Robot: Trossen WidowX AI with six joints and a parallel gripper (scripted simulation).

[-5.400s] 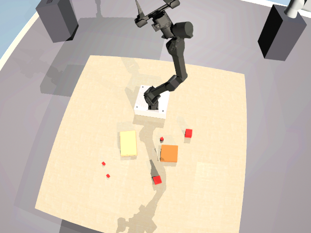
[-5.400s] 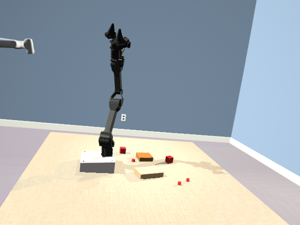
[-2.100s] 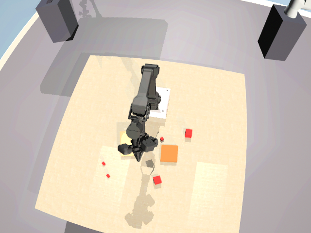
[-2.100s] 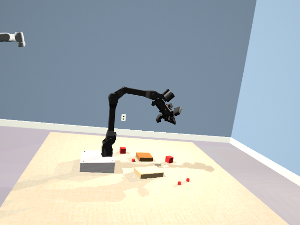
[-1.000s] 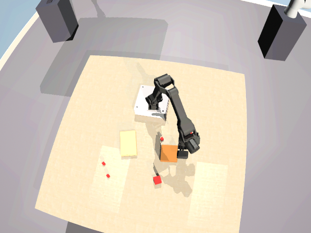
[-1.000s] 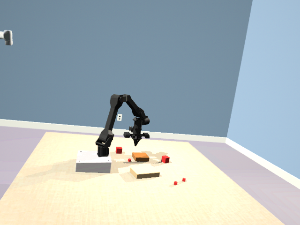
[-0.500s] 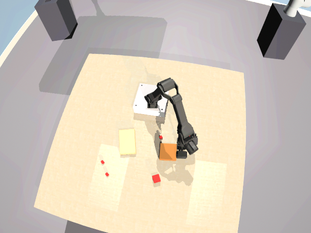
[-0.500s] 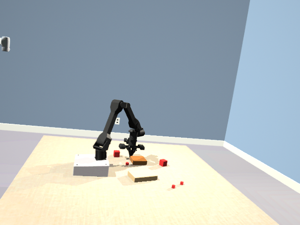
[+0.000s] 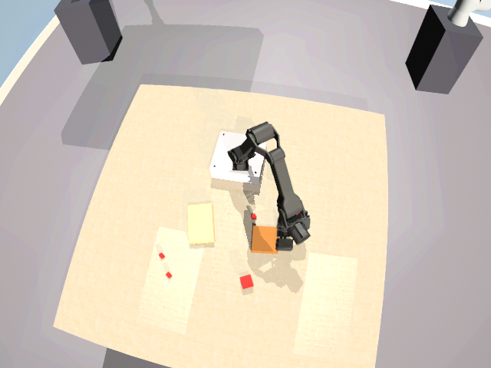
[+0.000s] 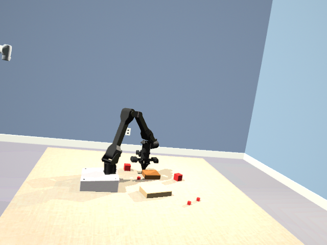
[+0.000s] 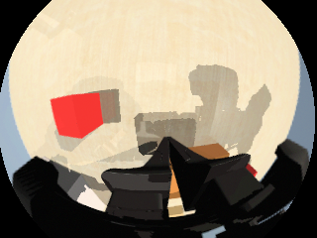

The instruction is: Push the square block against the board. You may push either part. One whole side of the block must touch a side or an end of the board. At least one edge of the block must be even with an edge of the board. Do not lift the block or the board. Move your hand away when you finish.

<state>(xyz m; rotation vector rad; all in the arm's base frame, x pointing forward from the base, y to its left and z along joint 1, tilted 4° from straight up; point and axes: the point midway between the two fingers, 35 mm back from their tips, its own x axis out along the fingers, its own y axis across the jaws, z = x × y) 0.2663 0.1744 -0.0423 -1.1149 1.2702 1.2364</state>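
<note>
The square block lies 70 mm to the right of my gripper tip, 30 mm ahead of it and 10 mm above it. Round my gripper tip: pale cream board 320 mm to the right, 30 mm behind, 10 mm above.
</note>
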